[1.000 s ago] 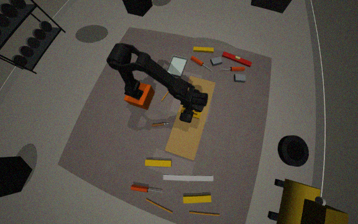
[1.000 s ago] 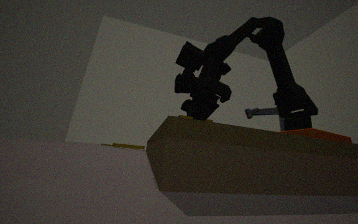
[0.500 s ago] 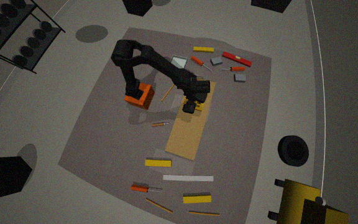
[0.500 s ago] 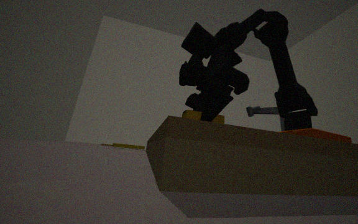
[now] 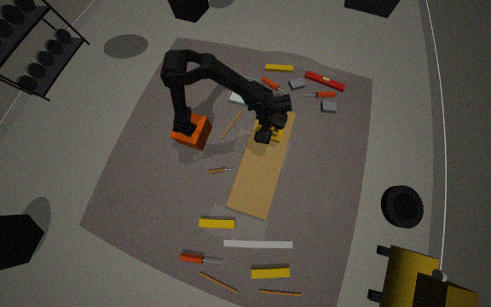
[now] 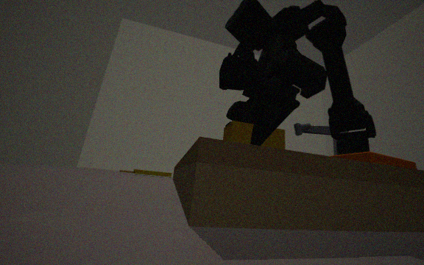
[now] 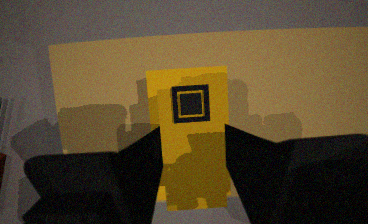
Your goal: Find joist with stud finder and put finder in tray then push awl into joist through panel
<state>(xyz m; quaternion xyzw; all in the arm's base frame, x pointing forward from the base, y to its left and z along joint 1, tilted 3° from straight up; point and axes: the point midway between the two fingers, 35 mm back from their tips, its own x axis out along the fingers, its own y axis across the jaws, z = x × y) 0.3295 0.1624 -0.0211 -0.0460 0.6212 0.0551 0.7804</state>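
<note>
Right now my gripper tip is 24 cm past the pale tray, 18 cm to the right of it and 5 cm above it. The rest, counted from my gripper tip: square indicator window 3 cm above, 2 cm ahead; awl 25 cm to the right, 12 cm behind, 6 cm below; yellow stud finder 2 cm above, 1 cm ahead.
</note>
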